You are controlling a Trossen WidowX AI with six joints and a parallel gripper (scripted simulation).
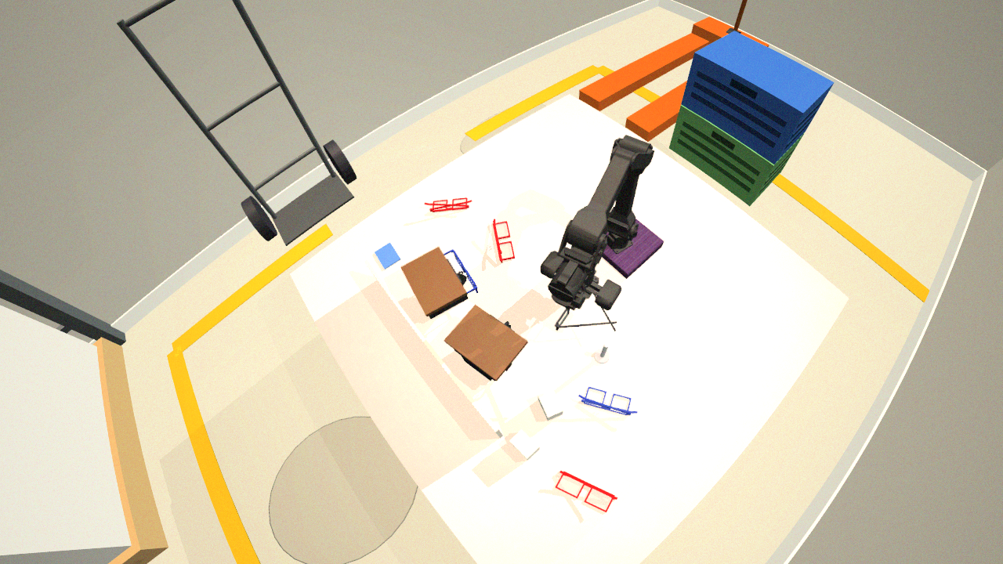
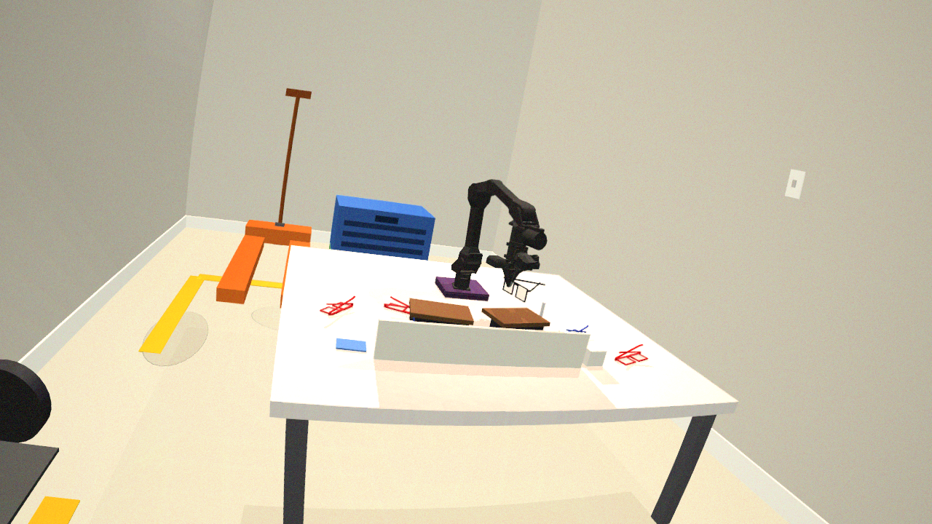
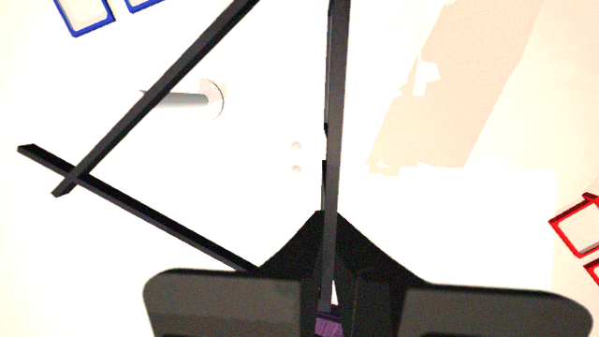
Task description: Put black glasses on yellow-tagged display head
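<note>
Right now my gripper tip is 13 cm to the right of the grey peg and 10 cm above it. Also, from my gripper tip: low panel (38 cm ahead, 12 cm to the right, 7 cm below); blue tag (48 cm to the right, 37 cm ahead, 12 cm below).
</note>
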